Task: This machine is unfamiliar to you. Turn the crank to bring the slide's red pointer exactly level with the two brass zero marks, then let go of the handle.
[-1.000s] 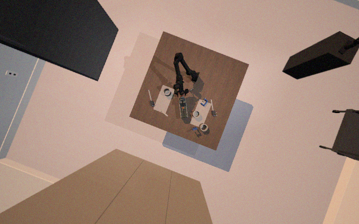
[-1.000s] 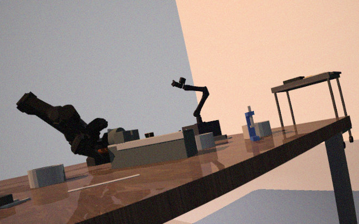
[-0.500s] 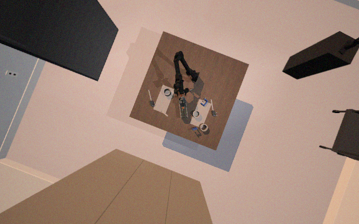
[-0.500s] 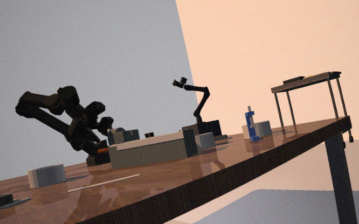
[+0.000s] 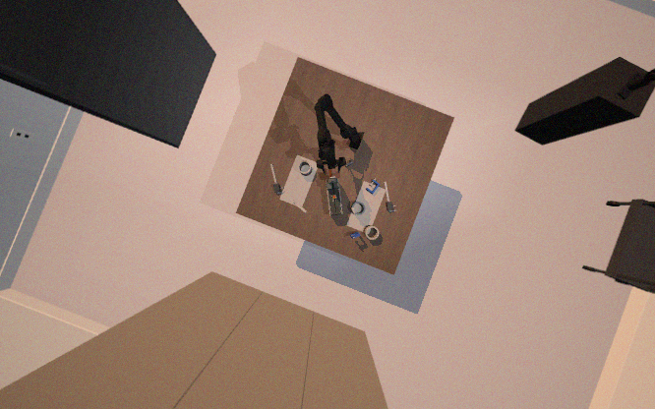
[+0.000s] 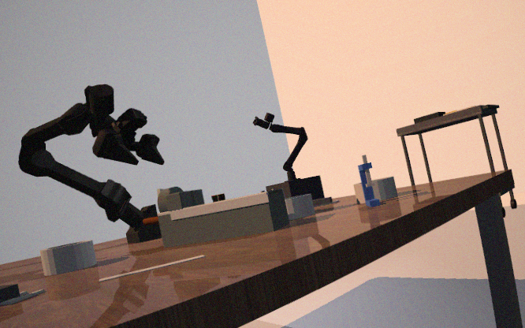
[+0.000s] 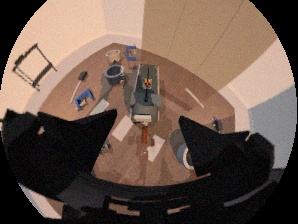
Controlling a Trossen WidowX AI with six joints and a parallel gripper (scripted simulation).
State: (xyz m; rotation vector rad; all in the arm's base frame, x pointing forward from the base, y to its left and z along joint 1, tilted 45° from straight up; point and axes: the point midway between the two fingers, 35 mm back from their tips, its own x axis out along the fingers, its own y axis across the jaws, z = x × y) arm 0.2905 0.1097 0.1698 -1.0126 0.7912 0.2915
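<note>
Right now the crank handle is 20 mm behind my gripper tip, 20 mm to the right of it and 130 mm below it. From my gripper tip the other things lie so: red pointer (120 mm ahead, 90 mm to the left, 110 mm below); thin white rod (310 mm ahead, 120 mm to the right, 190 mm below).
</note>
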